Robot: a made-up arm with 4 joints.
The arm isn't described. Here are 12 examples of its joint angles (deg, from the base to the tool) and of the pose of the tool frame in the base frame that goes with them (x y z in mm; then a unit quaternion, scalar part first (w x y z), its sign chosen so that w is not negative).
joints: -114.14 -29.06 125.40 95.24
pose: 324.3 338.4 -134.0 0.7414 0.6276 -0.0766 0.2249
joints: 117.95 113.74 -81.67 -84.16
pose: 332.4 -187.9 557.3 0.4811 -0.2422 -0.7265 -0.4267
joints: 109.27 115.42 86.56 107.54
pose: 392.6 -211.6 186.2 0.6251 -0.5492 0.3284 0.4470
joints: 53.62 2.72 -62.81 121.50
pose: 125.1 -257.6 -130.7 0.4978 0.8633 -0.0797 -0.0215
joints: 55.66 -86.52 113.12 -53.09
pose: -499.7 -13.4 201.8 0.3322 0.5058 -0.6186 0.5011
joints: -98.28 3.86 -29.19 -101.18
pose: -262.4 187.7 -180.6 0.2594 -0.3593 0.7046 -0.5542
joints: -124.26 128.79 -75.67 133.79
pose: 73.5 168.4 518.8 0.7267 -0.3913 -0.2459 -0.5083
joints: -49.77 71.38 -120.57 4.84
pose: -588.2 -43.8 266.8 0.0884 -0.4722 -0.3718 -0.7943
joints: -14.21 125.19 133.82 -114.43
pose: -406.0 -213.0 249.6 0.0802 0.3270 -0.1277 -0.9329
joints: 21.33 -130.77 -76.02 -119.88
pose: -440.3 297.4 108.9 0.7049 -0.0195 0.5076 0.4951
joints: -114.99 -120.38 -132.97 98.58
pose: 522.1 134.5 40.2 0.8309 -0.3484 0.2240 0.3716
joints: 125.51 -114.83 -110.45 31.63
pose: -231.6 -514.4 32.1 0.6214 -0.2348 0.7352 -0.1349
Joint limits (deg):
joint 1: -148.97..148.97
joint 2: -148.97..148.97
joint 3: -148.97..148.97
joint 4: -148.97..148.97
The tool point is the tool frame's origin. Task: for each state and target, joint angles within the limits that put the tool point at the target. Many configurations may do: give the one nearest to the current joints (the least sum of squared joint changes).
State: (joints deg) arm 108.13 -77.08 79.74 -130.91
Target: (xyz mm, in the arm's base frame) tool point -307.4 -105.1 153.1
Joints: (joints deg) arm 85.42 -85.94 65.80 -133.30
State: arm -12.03 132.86 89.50 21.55
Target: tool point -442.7 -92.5 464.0
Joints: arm -22.62 148.97 115.78 6.02
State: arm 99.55 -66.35 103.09 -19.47
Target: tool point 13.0 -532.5 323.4
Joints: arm 136.99 -109.21 123.20 -10.85
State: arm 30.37 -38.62 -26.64 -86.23
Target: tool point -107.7 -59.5 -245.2
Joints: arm 48.45 -43.23 -17.69 -124.17
